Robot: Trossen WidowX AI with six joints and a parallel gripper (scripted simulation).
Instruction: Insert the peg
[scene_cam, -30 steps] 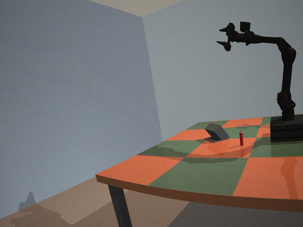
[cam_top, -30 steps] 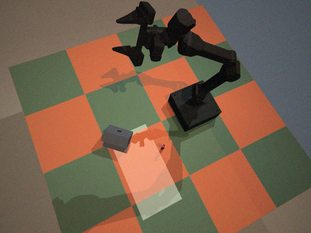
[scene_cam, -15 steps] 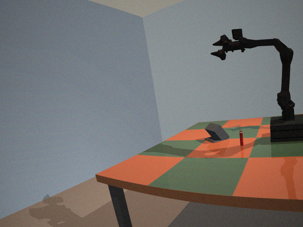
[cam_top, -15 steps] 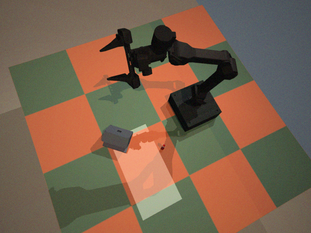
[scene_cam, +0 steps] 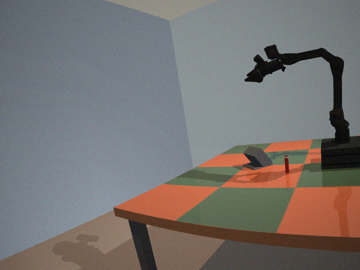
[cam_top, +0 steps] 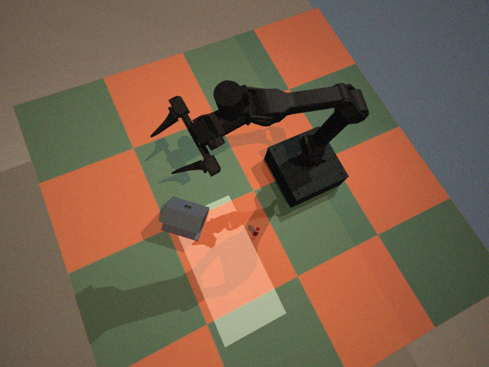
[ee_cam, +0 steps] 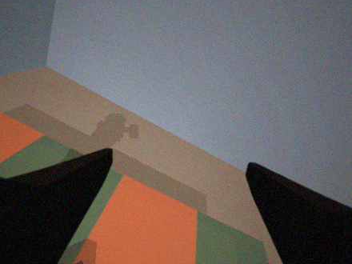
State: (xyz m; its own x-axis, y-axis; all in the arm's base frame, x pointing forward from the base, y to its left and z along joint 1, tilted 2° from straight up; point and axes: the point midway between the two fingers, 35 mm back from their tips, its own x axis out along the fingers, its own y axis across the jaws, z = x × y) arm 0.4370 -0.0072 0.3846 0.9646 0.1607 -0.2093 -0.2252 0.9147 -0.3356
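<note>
Right now my gripper tip is 420 mm above the red square peg, 220 mm past it and 160 mm to the right of it. Round my gripper tip: grey sloped panel 430 mm below, 30 mm to the left, 20 mm behind.
</note>
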